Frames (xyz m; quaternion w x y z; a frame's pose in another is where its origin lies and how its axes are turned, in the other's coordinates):
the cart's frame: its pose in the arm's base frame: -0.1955 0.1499 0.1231 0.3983 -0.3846 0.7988 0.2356
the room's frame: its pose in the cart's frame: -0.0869 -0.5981 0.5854 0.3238 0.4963 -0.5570 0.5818
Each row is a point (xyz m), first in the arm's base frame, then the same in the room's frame.
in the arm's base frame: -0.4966 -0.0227 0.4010
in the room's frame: -1.0856 0.1517 -0.6097
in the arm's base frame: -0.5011 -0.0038 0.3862
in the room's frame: -1.0716 0.1376 -0.6240
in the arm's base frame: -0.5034 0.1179 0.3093
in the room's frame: -0.9690 0.0738 -0.7023
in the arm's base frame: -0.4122 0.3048 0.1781
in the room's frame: -0.7427 -0.0035 -0.7593
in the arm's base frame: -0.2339 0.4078 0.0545
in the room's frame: -0.5148 -0.0497 -0.6992
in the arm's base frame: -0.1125 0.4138 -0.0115
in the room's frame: -0.4077 -0.0688 -0.6138
